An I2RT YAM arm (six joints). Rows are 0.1 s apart.
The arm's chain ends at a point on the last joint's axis. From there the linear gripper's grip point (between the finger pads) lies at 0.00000 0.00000 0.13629 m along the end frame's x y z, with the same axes.
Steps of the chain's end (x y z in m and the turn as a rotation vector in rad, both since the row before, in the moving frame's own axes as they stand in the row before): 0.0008, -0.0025, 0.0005, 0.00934, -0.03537, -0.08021; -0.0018, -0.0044, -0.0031, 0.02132, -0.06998, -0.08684; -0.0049, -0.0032, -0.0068, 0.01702, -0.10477, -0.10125; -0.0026, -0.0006, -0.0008, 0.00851, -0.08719, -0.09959; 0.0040, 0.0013, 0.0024, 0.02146, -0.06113, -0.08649; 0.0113, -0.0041, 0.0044, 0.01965, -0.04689, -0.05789; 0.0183, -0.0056, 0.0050, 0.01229, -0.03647, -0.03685; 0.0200, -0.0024, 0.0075, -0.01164, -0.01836, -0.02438
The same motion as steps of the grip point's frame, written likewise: -0.0041, -0.0036, 0.0004, 0.00934, -0.03537, -0.08021; -0.0114, -0.0069, -0.0035, 0.02132, -0.06998, -0.08684; -0.0192, -0.0048, -0.0076, 0.01702, -0.10477, -0.10125; -0.0145, -0.0012, -0.0013, 0.00851, -0.08719, -0.09959; -0.0044, -0.0013, 0.0021, 0.02146, -0.06113, -0.08649; 0.0048, -0.0066, 0.0042, 0.01965, -0.04689, -0.05789; 0.0133, -0.0072, 0.0049, 0.01229, -0.03647, -0.03685; 0.0175, -0.0008, 0.0075, -0.01164, -0.01836, -0.02438
